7 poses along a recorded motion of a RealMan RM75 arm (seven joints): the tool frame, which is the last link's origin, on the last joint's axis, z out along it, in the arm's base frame.
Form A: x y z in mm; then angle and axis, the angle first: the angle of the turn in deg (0 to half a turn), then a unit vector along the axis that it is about.
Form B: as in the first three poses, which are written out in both.
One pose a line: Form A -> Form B
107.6, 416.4, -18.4, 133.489, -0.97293, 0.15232, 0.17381 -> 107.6, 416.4, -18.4, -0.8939, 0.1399, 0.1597, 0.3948
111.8, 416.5, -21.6, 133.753, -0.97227, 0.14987, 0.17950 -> 111.8, 416.5, -21.6, -0.8942, 0.1378, 0.1651, 0.3927
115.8, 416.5, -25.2, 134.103, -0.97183, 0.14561, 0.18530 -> 115.8, 416.5, -25.2, -0.8949, 0.1341, 0.1706, 0.3899
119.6, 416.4, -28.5, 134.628, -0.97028, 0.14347, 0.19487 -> 119.6, 416.4, -28.5, -0.8952, 0.1324, 0.1798, 0.3857
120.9, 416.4, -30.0, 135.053, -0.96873, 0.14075, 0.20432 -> 120.9, 416.4, -30.0, -0.8952, 0.1301, 0.1888, 0.3823
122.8, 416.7, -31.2, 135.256, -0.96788, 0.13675, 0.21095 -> 122.8, 416.7, -31.2, -0.8950, 0.1265, 0.1951, 0.3806
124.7, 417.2, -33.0, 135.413, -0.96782, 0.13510, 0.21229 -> 124.7, 417.2, -33.0, -0.8955, 0.1250, 0.1964, 0.3794
